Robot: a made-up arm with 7 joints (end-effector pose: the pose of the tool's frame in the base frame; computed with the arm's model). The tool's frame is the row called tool.
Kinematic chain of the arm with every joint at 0, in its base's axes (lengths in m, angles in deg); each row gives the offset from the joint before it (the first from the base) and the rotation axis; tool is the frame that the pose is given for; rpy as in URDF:
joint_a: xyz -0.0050 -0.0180 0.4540 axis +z
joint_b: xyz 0.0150 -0.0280 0.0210 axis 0 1 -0.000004
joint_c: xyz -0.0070 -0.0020 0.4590 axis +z
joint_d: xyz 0.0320 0.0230 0.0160 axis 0 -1 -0.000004
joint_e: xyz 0.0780 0.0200 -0.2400 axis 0 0.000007 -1
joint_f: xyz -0.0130 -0.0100 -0.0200 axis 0 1 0.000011
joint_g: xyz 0.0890 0.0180 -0.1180 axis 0 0.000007 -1
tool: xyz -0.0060 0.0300 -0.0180 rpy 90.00 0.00 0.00
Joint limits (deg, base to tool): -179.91..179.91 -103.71..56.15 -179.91..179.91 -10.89..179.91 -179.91..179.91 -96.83..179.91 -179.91..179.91
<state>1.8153 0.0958 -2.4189 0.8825 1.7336 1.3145 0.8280</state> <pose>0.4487 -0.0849 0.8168 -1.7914 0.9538 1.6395</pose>
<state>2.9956 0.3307 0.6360 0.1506 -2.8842 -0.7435 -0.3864</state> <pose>-0.0581 -0.0285 0.6302 1.1714 -0.2145 1.1491</pose>
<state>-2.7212 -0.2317 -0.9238 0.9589 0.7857 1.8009 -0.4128</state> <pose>-0.2786 0.0083 0.8288 -0.0822 2.8898 0.5777</pose>
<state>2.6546 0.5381 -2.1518 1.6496 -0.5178 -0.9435 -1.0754</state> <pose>-0.1054 0.4370 1.0979 -1.3421 -0.8764 2.3889</pose>
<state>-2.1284 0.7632 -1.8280 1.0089 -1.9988 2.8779 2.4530</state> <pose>-0.3495 -0.1070 0.9634 -0.8352 2.4042 -0.4373</pose>
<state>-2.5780 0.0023 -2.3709 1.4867 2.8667 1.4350 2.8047</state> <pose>-0.0226 0.4427 1.1194 -0.8012 1.2702 -1.9012</pose>
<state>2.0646 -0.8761 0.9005 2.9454 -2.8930 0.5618 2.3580</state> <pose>0.2900 -0.6555 1.0467 -1.0182 1.0855 0.3460</pose>
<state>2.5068 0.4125 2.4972 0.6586 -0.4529 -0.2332 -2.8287</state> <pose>0.0678 -0.2672 0.8884 -0.1046 1.4441 0.6638</pose>
